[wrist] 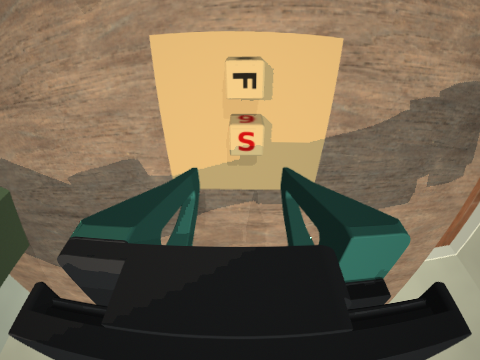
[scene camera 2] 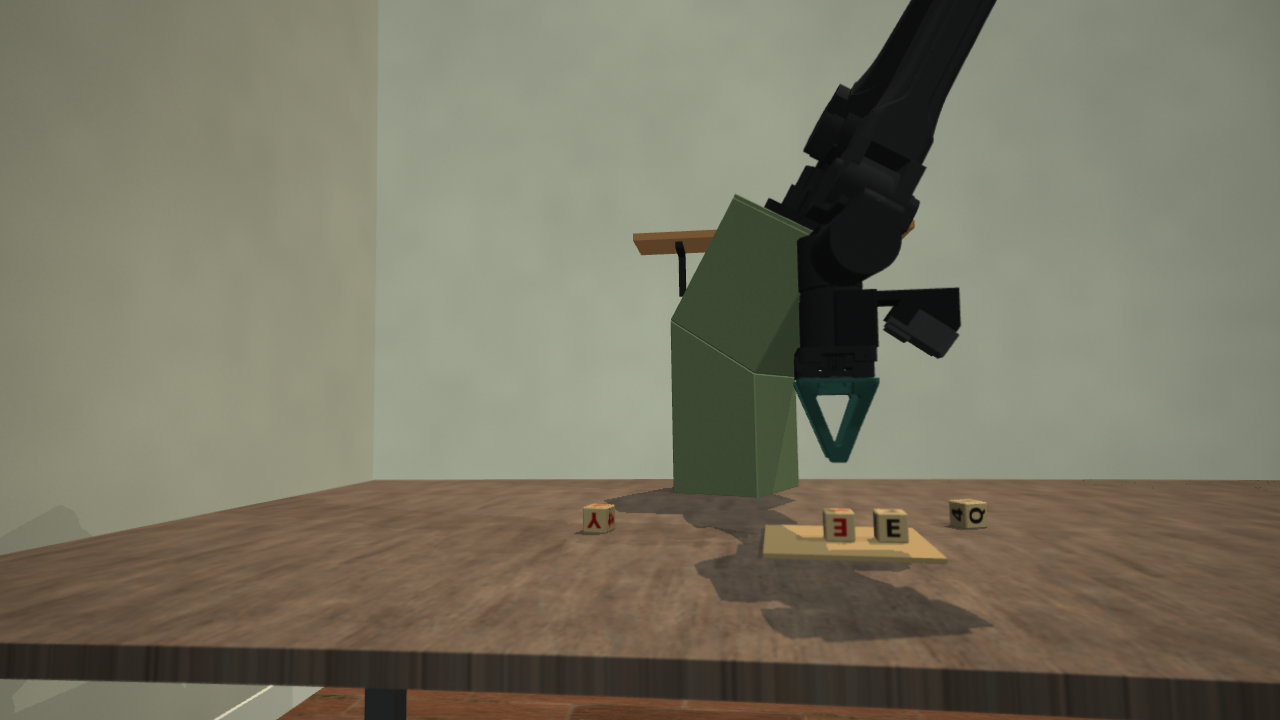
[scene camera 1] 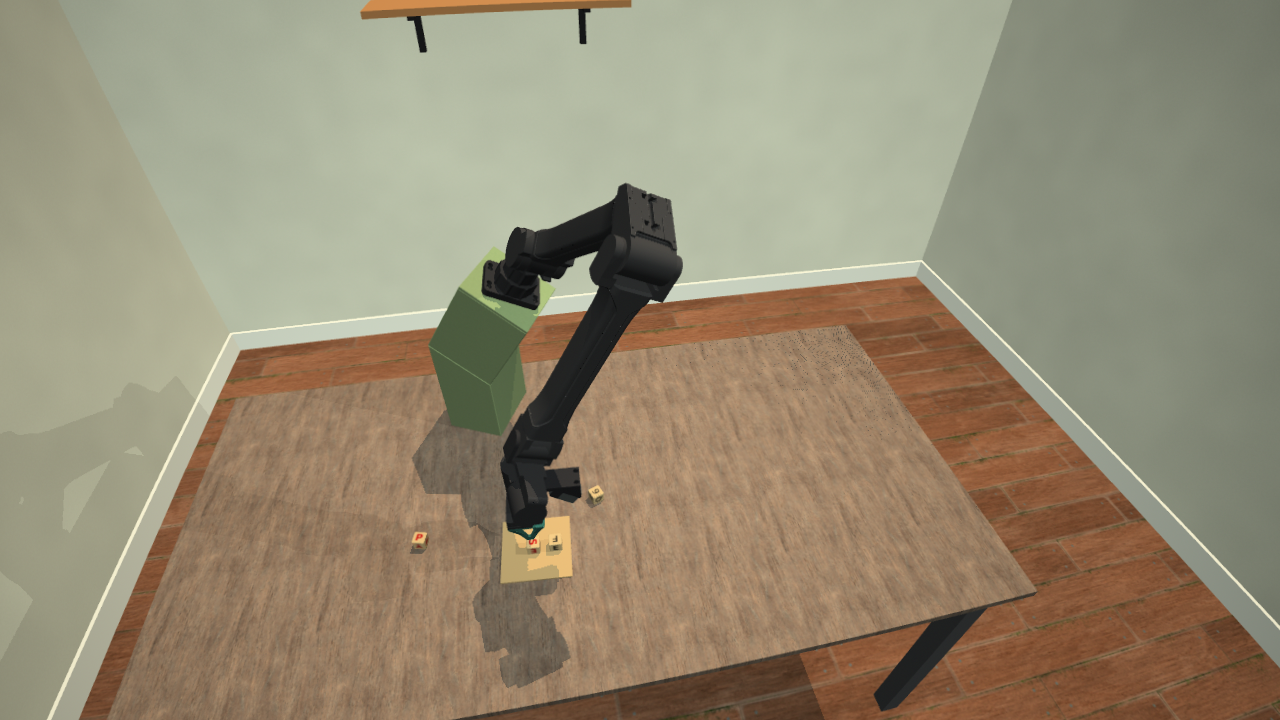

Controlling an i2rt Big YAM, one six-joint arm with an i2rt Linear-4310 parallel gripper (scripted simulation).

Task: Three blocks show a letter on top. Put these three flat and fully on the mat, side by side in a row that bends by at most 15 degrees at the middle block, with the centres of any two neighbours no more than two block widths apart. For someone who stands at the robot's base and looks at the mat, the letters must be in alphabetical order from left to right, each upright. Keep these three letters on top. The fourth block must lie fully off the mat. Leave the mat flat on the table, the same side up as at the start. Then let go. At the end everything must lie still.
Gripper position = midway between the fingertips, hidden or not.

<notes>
In view: the gripper (scene camera 2: 835, 460), a block (scene camera 2: 966, 513), a tan mat (scene camera 2: 780, 541), a block (scene camera 2: 890, 525) and a block (scene camera 2: 838, 524).
The tan mat shows as well in the wrist view (wrist: 301, 70) and in scene camera 1 (scene camera 1: 517, 565). The gripper also shows in the wrist view (wrist: 240, 176).
</notes>
